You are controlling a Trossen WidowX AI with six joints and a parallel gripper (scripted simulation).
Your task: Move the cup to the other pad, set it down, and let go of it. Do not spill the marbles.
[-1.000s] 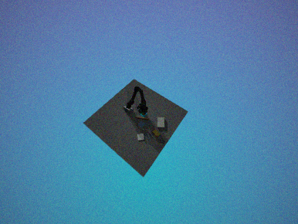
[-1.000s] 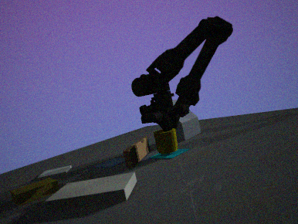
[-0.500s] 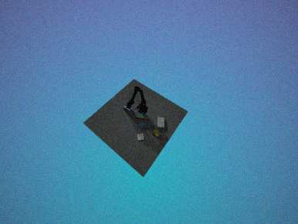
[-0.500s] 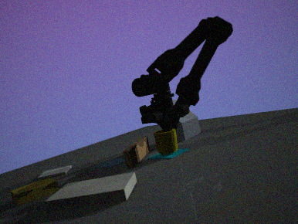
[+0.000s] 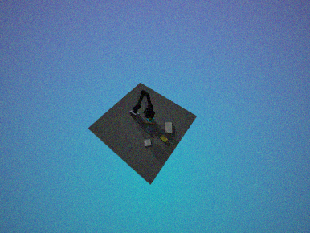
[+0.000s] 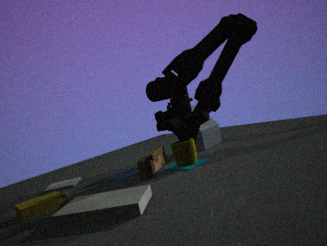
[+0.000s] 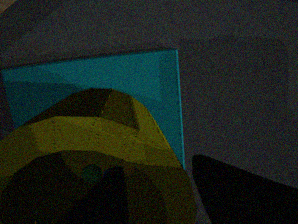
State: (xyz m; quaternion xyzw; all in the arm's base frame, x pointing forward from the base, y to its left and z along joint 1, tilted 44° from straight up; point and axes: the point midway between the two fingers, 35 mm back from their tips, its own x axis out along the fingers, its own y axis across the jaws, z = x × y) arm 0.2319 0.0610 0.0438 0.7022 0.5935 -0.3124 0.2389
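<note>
My gripper tip is now 20 mm short of the yellow cup and 10 mm above it. Round my gripper tip: teal pad (30 mm ahead, 50 mm below); then blue marble (30 mm ahead, 10 mm to the left, 30 mm below); then wooden block (60 mm ahead, 100 mm to the right, 30 mm below).
</note>
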